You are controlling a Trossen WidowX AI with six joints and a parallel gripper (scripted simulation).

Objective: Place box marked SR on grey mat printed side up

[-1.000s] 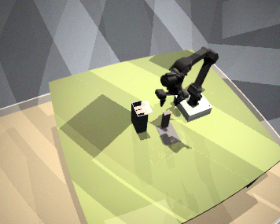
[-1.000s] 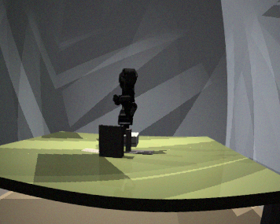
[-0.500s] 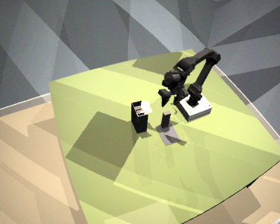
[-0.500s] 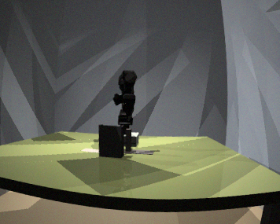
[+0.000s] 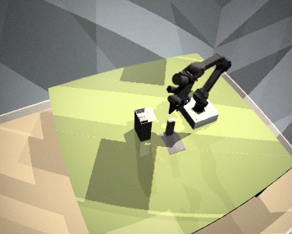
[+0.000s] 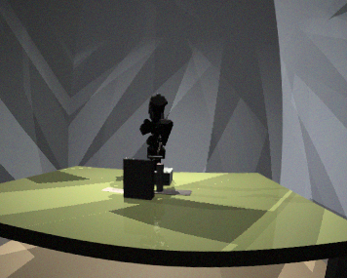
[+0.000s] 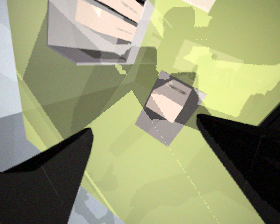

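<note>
Now: gripper tip 170 mm above the grey mat, 60 mm to the right of it and 20 mm short of it. Also, from my gripper tip: white card (190 mm to the right, 180 mm below, 10 mm ahead).
</note>
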